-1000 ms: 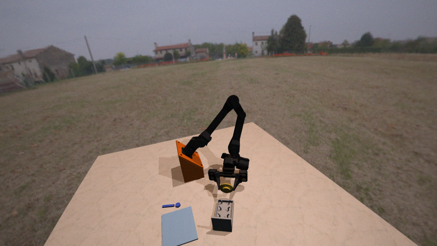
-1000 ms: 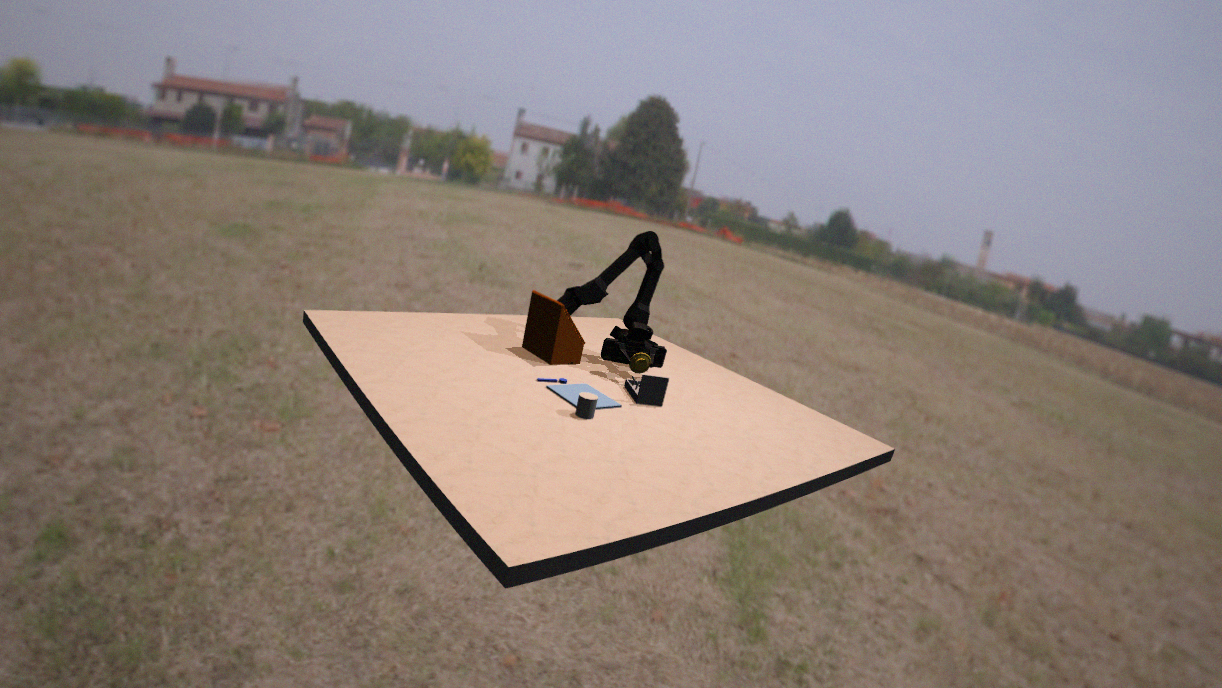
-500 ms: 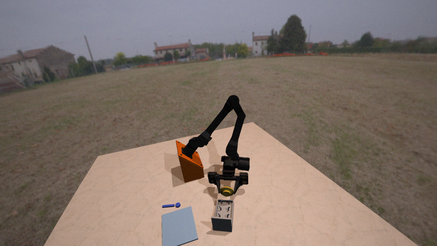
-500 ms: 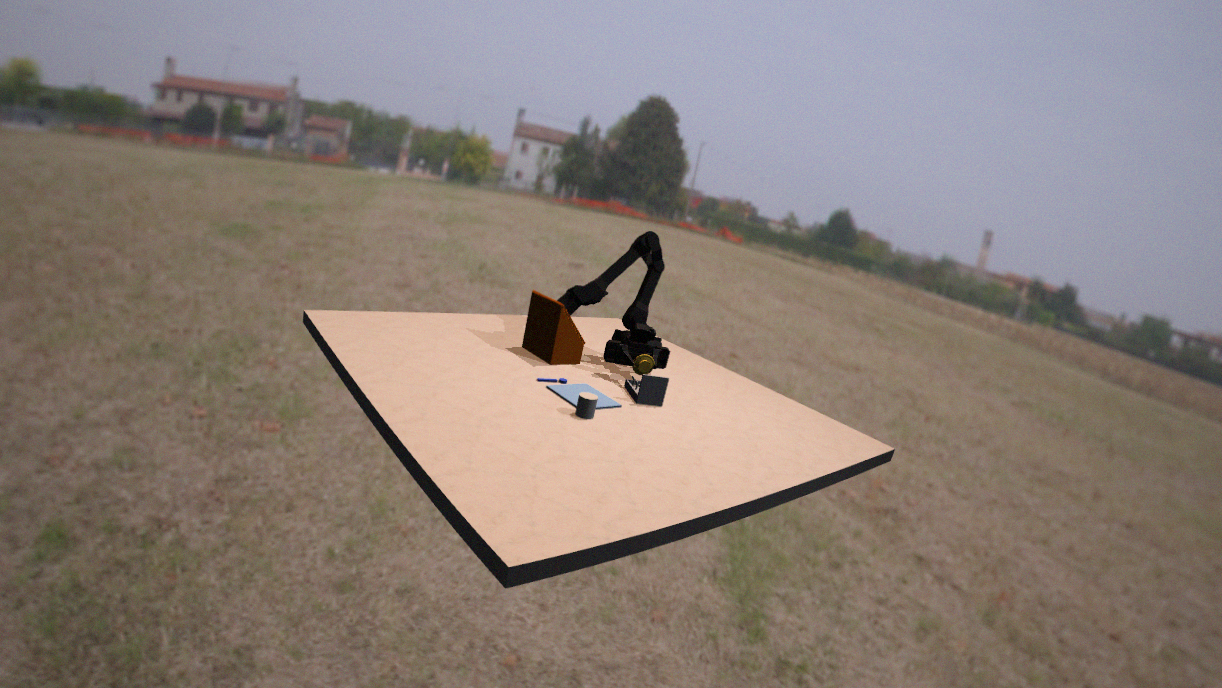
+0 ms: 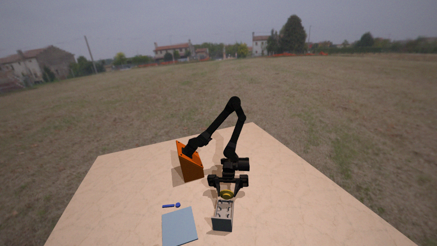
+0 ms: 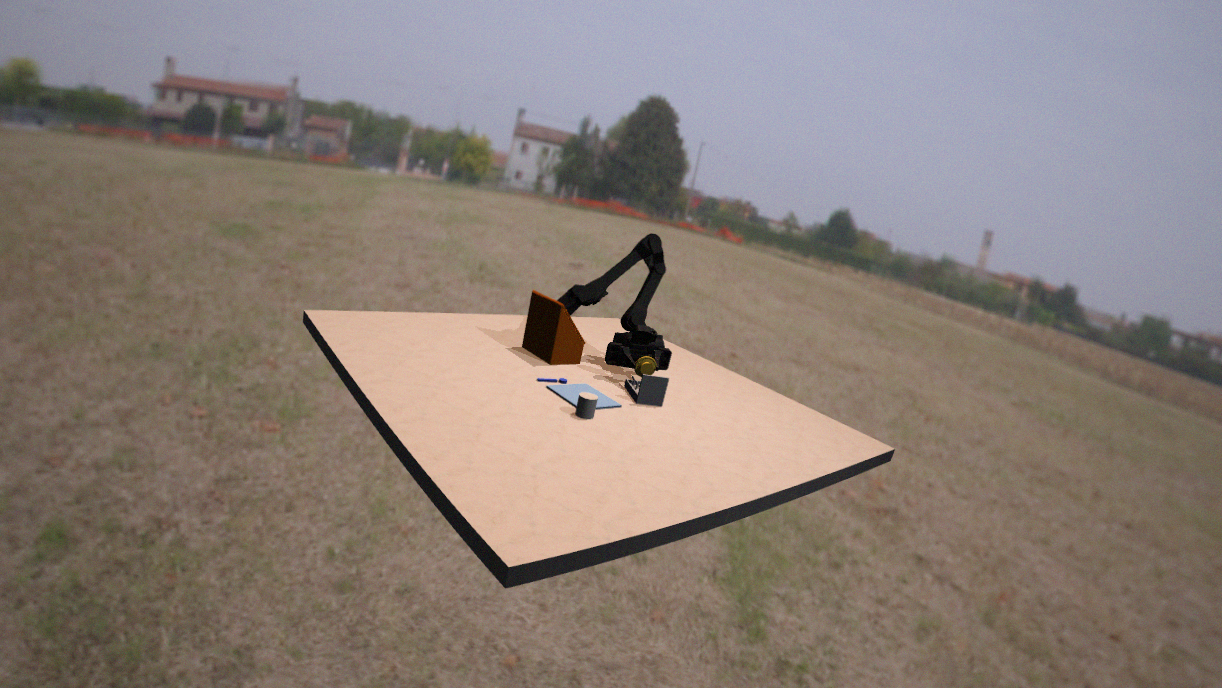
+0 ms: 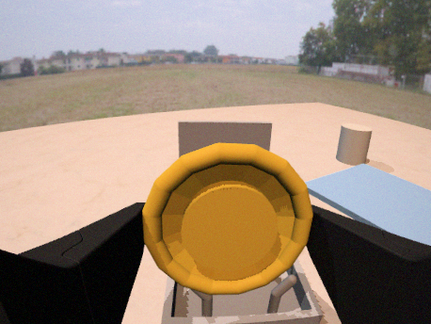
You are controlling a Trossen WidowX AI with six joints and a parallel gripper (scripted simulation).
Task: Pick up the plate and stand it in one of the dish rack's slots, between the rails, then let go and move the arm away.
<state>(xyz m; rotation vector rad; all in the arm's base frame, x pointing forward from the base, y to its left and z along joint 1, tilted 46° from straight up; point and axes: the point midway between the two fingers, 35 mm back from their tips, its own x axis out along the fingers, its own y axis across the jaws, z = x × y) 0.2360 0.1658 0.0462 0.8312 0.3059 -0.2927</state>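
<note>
The dish rack is 40 mm ahead of my gripper tip, 20 mm to the right of it and 40 mm below it. Round my gripper tip: blue spoon 70 mm behind, 230 mm to the right, 60 mm below; then yellow plate 10 mm behind; then light blue mat 30 mm ahead, 210 mm to the right, 60 mm below.
</note>
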